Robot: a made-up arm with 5 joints.
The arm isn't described. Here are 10 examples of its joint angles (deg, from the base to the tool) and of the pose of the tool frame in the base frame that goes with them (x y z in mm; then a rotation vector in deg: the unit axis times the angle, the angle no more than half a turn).
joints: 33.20 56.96 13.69 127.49 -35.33
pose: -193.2 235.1 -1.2 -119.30 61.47 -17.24
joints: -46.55 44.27 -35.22 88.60 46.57
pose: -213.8 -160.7 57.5 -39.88 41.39 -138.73
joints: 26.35 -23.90 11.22 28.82 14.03
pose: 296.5 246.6 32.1 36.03 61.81 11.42
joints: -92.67 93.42 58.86 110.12 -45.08
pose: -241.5 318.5 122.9 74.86 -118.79 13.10
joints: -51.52 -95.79 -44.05 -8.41 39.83
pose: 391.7 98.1 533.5 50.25 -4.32 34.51
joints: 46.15 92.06 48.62 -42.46 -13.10
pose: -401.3 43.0 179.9 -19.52 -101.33 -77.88
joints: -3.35 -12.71 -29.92 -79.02 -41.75
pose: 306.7 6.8 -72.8 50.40 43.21 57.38
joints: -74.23 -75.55 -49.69 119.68 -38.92
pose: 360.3 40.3 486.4 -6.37 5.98 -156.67
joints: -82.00 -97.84 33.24 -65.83 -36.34
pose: 438.7 88.0 313.4 -93.27 83.69 23.54
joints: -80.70 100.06 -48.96 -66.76 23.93
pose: -450.5 211.1 266.0 84.99 -26.72 -117.01
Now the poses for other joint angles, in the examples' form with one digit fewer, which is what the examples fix.
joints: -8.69 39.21 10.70 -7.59 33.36
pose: -150 73 -113 70.9 119.9 -33.4
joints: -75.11 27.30 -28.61 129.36 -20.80
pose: -129 -225 187 60.6 -33.0 104.1
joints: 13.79 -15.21 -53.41 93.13 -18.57
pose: 302 29 -13 2.3 103.5 -88.5
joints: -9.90 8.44 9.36 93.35 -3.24
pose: 90 46 -78 -55.5 70.0 -66.5
